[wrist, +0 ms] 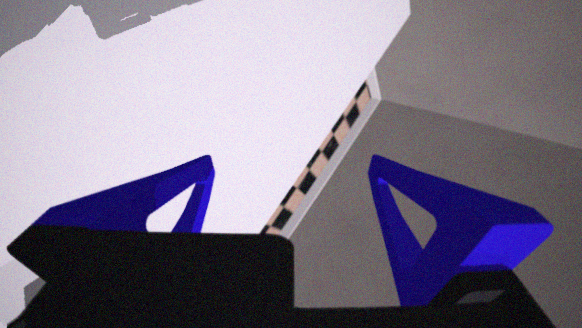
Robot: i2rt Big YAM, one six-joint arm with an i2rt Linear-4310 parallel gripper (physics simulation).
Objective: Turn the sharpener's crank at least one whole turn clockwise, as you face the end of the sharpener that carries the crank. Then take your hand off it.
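Frame: origin at the arm's base, x ahead, y left, z up, level; centimetres.
Where they show: gripper, fingertip midpoint: (291, 163).
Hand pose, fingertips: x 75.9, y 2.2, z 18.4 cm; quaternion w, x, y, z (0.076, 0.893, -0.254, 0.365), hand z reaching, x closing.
Note:
After its pixels a point has its place.
My gripper (291, 163) @(y 2.2, x 75.9, z 18.5 cm) shows in the lower part of the wrist view, with its two blue fingers spread wide apart. It is open, and no object is held between the fingertips. The sharpener and its crank do not show in this view, so where the gripper is relative to them cannot be told.
A large white surface (200, 100) @(y -2.2, x 78.7, z -6.6 cm) fills the left and middle of the view, with a jagged grey shape along its upper left edge. A black and tan checkered strip (330, 146) with a pale rim runs diagonally along its right edge. A grey-brown surface (480, 75) lies to the right.

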